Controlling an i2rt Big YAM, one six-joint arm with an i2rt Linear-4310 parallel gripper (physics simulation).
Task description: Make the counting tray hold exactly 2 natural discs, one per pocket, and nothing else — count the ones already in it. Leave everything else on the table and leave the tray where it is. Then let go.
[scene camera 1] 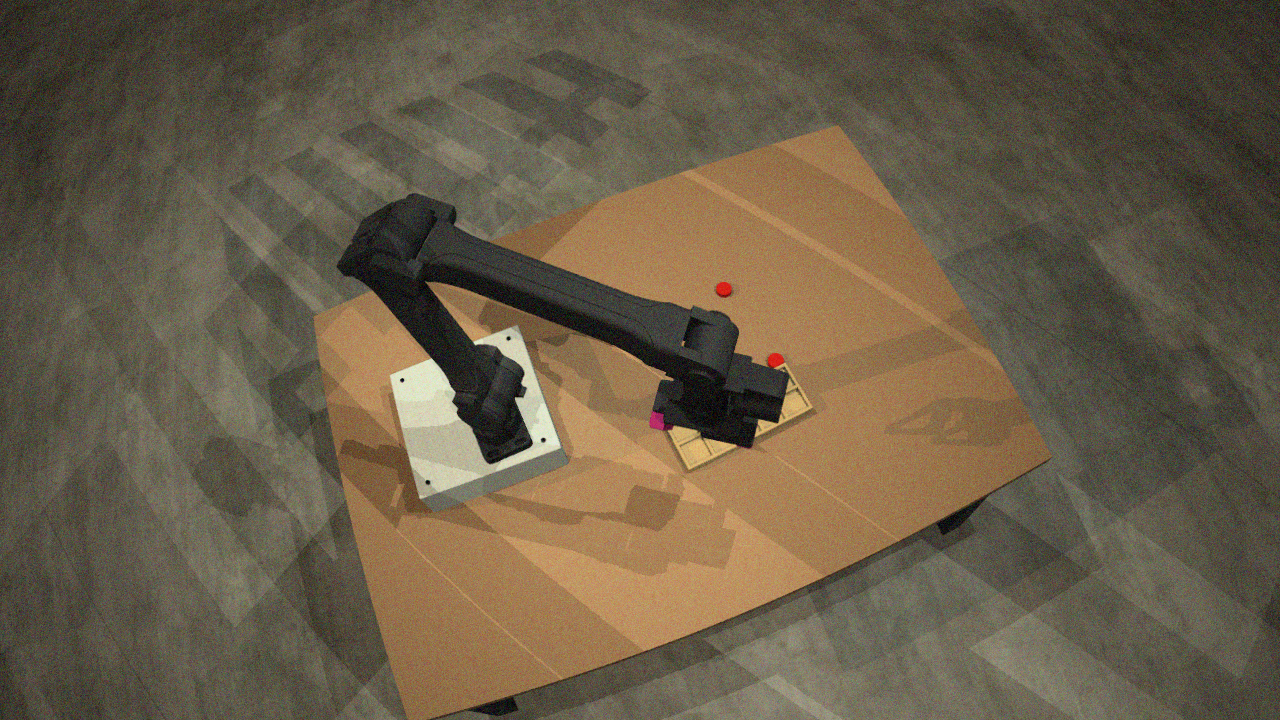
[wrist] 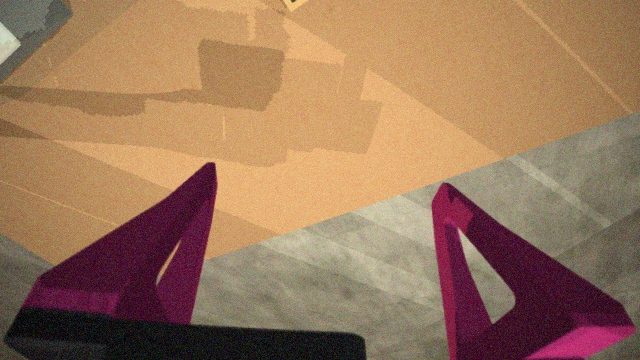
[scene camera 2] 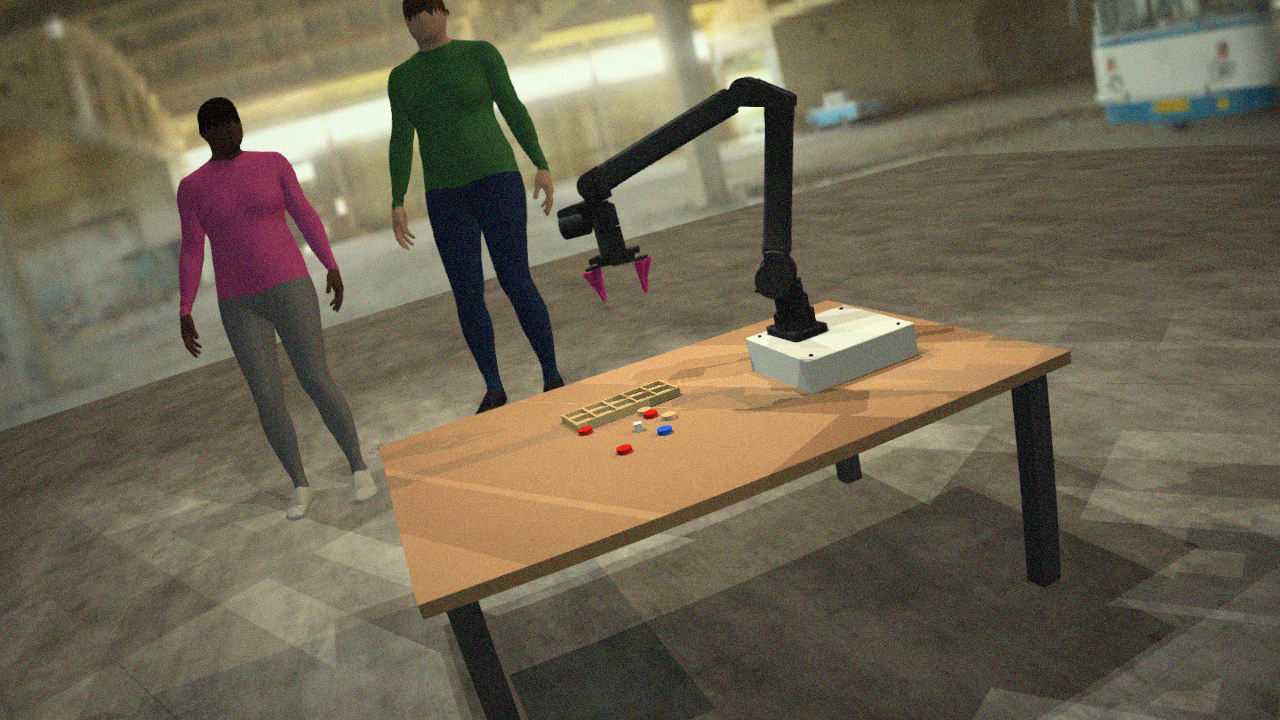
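Observation:
The counting tray [scene camera 1: 693, 464] [scene camera 2: 608, 417] lies on the table, partly hidden by the arm in scene camera 1. Its corner [wrist: 296, 5] shows at the top of the wrist view. I see no disc in its visible pockets. One natural disc [scene camera 2: 669, 415] lies on the table beside the tray. Another natural disc [scene camera 2: 644, 411] lies closer to the tray, partly behind a red disc [scene camera 2: 650, 413]. Both natural discs are hidden by the arm in scene camera 1. My gripper [scene camera 2: 623, 295] [wrist: 330, 183] is open and empty, high above the tray area, its magenta fingers pointing down.
A red disc [scene camera 1: 776, 360] [scene camera 2: 585, 430] lies close against the tray's end. Another red disc [scene camera 1: 724, 289] [scene camera 2: 623, 449] lies farther out. A blue disc [scene camera 2: 664, 429] and a small white cube [scene camera 2: 637, 427] lie near the natural discs. The white base box [scene camera 2: 832, 353] stands on the table.

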